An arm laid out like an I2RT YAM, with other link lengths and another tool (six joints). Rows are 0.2 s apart.
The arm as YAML. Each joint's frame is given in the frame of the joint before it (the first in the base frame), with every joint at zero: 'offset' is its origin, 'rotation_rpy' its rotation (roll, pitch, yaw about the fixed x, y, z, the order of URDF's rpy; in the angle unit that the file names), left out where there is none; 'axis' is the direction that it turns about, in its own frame. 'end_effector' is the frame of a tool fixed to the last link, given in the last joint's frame.
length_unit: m
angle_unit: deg
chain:
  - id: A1
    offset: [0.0, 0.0, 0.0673]
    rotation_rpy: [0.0, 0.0, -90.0]
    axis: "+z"
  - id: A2
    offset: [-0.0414, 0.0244, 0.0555]
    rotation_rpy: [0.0, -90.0, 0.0]
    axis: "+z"
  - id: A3
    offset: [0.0, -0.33, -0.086]
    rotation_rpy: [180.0, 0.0, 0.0]
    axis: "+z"
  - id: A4
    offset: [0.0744, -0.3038, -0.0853]
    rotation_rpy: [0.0, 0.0, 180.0]
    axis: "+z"
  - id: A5
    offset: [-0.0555, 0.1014, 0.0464]
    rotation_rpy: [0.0, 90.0, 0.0]
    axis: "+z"
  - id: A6
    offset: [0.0, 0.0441, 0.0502]
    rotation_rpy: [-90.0, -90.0, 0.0]
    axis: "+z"
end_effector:
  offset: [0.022, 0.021, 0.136]
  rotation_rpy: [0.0, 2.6, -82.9]
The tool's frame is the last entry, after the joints.
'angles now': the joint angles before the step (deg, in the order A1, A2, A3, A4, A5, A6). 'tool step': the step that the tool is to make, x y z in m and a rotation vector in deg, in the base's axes. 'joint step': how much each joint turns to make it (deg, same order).
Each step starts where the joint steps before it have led.
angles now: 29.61 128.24 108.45 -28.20 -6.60 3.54
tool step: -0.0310 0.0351 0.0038 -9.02 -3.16 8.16
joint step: 5.28 0.97 4.59 -6.35 5.18 -8.28
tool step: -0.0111 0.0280 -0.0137 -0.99 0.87 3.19
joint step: 2.29 3.15 3.50 -1.66 -0.34 -0.89
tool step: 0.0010 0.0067 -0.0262 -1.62 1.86 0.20
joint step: 0.44 3.70 2.83 -1.59 0.27 0.10
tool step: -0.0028 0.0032 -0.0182 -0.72 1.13 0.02
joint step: 0.35 1.49 -0.09 0.25 0.09 0.34
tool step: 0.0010 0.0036 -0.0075 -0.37 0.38 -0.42
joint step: 0.26 1.32 1.23 -0.42 0.43 0.54
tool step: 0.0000 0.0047 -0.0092 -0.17 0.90 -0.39
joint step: 0.27 1.66 1.64 -0.78 0.00 0.78
